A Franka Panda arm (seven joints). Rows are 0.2 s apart.
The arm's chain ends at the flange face. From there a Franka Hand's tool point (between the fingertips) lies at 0.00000 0.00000 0.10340 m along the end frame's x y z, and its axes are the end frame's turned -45 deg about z.
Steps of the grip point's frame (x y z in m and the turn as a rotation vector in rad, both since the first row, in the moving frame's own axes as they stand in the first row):
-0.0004, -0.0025, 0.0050, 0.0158, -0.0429, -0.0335
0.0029, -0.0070, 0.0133, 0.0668, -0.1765, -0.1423
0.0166, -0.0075, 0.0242, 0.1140, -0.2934, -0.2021
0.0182, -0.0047, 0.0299, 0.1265, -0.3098, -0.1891
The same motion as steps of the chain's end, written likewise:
0.0022, -0.0035, 0.0051, -0.0192, -0.0415, -0.0335
0.0142, -0.0162, 0.0151, -0.0776, -0.1720, -0.1423
0.0342, -0.0328, 0.0293, -0.1269, -0.2881, -0.2021
0.0394, -0.0322, 0.0356, -0.1296, -0.3085, -0.1891

